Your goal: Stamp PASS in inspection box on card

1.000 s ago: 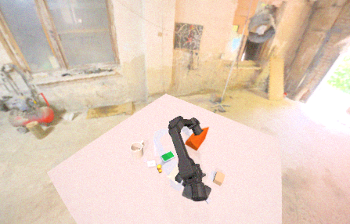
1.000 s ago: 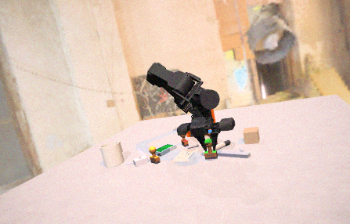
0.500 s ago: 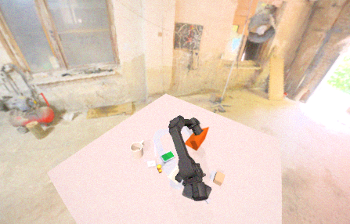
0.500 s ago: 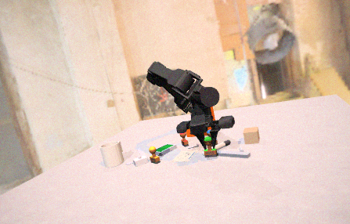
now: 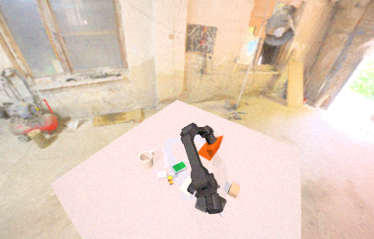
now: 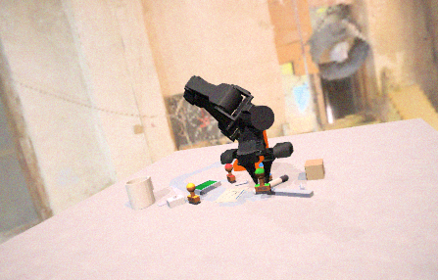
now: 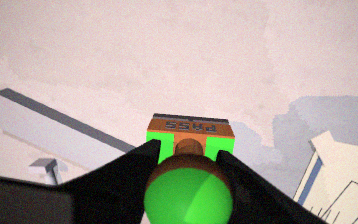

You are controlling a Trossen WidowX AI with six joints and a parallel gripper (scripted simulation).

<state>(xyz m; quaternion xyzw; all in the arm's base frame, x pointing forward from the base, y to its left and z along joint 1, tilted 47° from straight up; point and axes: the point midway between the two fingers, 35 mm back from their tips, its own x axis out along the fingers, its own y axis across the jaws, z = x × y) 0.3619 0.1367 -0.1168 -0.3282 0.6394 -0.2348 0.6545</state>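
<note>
Right now the green ink pad is 9 cm behind my gripper tip, 25 cm to the right of it and 4 cm below it. From my gripper tip the other things lie so: marker 11 cm behind, 1 cm to the right, 4 cm below; green stamp right at my gripper tip; grey bar 4 cm behind, 6 cm to the left, 4 cm below.
</note>
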